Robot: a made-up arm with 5 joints.
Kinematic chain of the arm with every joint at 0, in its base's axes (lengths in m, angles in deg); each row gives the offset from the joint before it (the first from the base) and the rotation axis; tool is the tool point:
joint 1: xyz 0 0 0.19 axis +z
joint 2: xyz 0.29 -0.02 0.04 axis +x
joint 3: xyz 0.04 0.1 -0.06 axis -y
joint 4: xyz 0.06 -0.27 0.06 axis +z
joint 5: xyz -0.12 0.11 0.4 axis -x
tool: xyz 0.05 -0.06 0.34
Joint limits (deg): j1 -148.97..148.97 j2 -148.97..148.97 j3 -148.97..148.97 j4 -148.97..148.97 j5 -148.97..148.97
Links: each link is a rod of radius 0.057 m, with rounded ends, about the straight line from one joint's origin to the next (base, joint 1, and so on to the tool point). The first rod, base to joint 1, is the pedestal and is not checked.
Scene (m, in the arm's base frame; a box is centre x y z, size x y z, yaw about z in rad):
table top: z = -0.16
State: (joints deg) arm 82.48 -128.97 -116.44 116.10 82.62
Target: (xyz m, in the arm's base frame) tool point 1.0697 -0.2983 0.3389
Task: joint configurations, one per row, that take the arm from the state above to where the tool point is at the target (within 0.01 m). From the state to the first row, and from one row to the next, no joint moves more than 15 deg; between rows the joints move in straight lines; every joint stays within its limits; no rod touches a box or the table.
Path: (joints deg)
1: 69.42 -117.33 -122.95 112.64 77.32
2: 56.36 -105.69 -129.45 109.19 72.03
3: 43.31 -94.05 -135.96 105.73 66.73
4: 30.25 -82.41 -142.46 102.27 61.44
5: 17.19 -70.77 -148.97 98.82 56.14

